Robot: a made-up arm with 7 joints. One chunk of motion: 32 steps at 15 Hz.
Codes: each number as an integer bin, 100 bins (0 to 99) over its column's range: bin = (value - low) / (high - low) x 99, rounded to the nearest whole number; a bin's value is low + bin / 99 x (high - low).
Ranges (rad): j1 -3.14..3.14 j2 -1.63..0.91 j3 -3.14..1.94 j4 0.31..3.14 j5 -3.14..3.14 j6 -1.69..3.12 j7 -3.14..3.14
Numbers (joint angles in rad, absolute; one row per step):
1: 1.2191 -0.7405 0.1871 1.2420 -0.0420 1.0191 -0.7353
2: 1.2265 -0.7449 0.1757 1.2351 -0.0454 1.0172 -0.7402
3: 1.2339 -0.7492 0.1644 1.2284 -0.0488 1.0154 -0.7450
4: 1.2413 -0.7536 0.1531 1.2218 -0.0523 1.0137 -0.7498
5: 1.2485 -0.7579 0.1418 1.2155 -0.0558 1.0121 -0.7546
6: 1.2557 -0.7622 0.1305 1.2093 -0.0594 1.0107 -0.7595
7: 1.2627 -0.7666 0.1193 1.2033 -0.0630 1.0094 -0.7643
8: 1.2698 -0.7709 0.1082 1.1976 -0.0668 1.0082 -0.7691
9: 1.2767 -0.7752 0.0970 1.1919 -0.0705 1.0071 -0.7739
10: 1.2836 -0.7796 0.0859 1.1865 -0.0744 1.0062 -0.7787
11: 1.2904 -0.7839 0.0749 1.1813 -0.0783 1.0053 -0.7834
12: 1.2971 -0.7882 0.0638 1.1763 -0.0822 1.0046 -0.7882
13: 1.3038 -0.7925 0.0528 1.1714 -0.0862 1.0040 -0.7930
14: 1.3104 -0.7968 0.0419 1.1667 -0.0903 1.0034 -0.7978
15: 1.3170 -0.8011 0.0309 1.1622 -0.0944 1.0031 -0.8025
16: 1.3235 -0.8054 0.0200 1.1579 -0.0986 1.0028 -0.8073
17: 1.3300 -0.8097 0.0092 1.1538 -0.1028 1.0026 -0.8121
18: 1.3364 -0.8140 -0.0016 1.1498 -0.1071 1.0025 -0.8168
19: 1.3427 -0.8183 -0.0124 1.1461 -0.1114 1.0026 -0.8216
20: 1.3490 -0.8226 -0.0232 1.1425 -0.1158 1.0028 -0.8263
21: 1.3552 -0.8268 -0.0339 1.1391 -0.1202 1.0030 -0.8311
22: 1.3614 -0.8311 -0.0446 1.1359 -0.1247 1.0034 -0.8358
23: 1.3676 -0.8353 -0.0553 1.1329 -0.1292 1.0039 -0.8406
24: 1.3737 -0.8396 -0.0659 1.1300 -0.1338 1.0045 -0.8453
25: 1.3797 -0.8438 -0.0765 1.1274 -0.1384 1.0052 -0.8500
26: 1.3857 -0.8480 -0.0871 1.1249 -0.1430 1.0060 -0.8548
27: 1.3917 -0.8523 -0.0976 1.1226 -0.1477 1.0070 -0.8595
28: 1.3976 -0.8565 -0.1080 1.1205 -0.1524 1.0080 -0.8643
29: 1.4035 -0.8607 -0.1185 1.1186 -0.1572 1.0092 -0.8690
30: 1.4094 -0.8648 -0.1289 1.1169 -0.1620 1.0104 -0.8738
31: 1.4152 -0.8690 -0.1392 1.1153 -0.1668 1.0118 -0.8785
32: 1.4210 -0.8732 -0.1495 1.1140 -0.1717 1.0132 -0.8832
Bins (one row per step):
1: 69 35 65 33 49 56 38
2: 69 34 65 32 49 56 38
3: 69 34 64 32 49 56 38
4: 69 34 64 32 49 56 38
5: 69 34 64 32 49 56 38
6: 69 34 64 31 49 56 38
7: 69 34 64 31 49 56 37
8: 70 33 63 31 48 56 37
9: 70 33 63 31 48 56 37
10: 70 33 63 31 48 55 37
11: 70 33 63 30 48 55 37
12: 70 33 62 30 48 55 37
13: 70 33 62 30 48 55 37
14: 70 32 62 30 48 55 37
15: 70 32 62 30 48 55 37
16: 70 32 62 30 48 55 37
17: 70 32 61 30 48 55 37
18: 71 32 61 29 48 55 37
19: 71 32 61 29 48 55 37
20: 71 31 61 29 48 55 36
21: 71 31 61 29 48 55 36
22: 71 31 60 29 48 55 36
23: 71 31 60 29 47 55 36
24: 71 31 60 29 47 55 36
25: 71 31 60 29 47 55 36
26: 71 30 59 29 47 55 36
27: 71 30 59 28 47 56 36
28: 72 30 59 28 47 56 36
29: 72 30 59 28 47 56 36
30: 72 30 59 28 47 56 36
31: 72 30 58 28 47 56 36
32: 72 29 58 28 47 56 36

